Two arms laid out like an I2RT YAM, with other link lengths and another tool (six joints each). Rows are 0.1 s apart.
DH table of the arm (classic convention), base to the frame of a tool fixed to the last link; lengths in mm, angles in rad. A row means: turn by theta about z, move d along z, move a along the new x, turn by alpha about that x. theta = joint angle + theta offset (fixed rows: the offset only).
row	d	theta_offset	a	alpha
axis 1	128.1	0	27.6	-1.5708
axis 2	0	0	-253.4	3.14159
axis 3	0	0.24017	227	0
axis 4	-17.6	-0.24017	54.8	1.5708
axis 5	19	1.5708	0	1.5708
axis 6	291.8	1.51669	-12.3	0.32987
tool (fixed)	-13.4	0	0	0
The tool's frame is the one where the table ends.
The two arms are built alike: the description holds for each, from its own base.
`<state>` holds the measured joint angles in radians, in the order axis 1, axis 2, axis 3, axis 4, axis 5, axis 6, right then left.
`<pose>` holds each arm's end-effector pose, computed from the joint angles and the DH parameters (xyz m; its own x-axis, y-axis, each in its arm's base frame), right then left.
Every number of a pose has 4 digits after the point.
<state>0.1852 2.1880 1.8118 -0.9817 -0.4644 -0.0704 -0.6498 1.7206 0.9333 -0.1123 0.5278 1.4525</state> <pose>0.4207 0.2292 0.0075 -0.9213 -0.2856 -0.2640 -0.3213 0.9413 0.1031 0.2619 -0.3658 0.0255 0.6537 0.5722 -0.4952 0.7463 -0.5959 0.2965</pose>
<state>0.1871 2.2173 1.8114 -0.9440 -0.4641 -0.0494 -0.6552 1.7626 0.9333 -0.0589 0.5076 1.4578</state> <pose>0.4277 0.2311 -0.0032 -0.9264 -0.2694 -0.2631 -0.3055 0.9462 0.1069 0.2707 -0.3695 0.0152 0.6625 0.5777 -0.4768 0.7417 -0.5951 0.3095</pose>
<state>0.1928 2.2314 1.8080 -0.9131 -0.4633 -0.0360 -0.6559 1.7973 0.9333 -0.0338 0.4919 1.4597</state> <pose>0.4326 0.2344 -0.0086 -0.9262 -0.2628 -0.2703 -0.3004 0.9477 0.1080 0.2753 -0.3687 0.0035 0.6585 0.5903 -0.4668 0.7460 -0.5941 0.3010</pose>
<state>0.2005 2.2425 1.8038 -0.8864 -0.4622 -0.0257 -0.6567 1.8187 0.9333 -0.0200 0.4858 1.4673</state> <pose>0.4357 0.2384 -0.0132 -0.9248 -0.2608 -0.2769 -0.2997 0.9479 0.1083 0.2766 -0.3684 -0.0037 0.6609 0.5933 -0.4597 0.7439 -0.5986 0.2970</pose>
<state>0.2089 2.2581 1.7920 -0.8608 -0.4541 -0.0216 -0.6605 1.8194 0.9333 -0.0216 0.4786 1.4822</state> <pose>0.4356 0.2403 -0.0229 -0.9247 -0.2655 -0.2730 -0.3022 0.9478 0.1018 0.2762 -0.3681 -0.0052 0.6721 0.5904 -0.4468 0.7344 -0.6083 0.3010</pose>
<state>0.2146 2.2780 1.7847 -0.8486 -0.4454 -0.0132 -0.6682 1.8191 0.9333 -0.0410 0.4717 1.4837</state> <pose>0.4330 0.2402 -0.0342 -0.9301 -0.2648 -0.2546 -0.2970 0.9499 0.0969 0.2712 -0.3663 -0.0091 0.6701 0.5946 -0.4443 0.7348 -0.6164 0.2832</pose>
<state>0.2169 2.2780 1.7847 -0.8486 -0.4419 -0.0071 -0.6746 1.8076 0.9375 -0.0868 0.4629 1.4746</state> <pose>0.4328 0.2403 -0.0347 -0.9316 -0.2619 -0.2520 -0.2932 0.9513 0.0950 0.2644 -0.3617 -0.0114 0.6556 0.6085 -0.4472 0.7448 -0.6186 0.2502</pose>
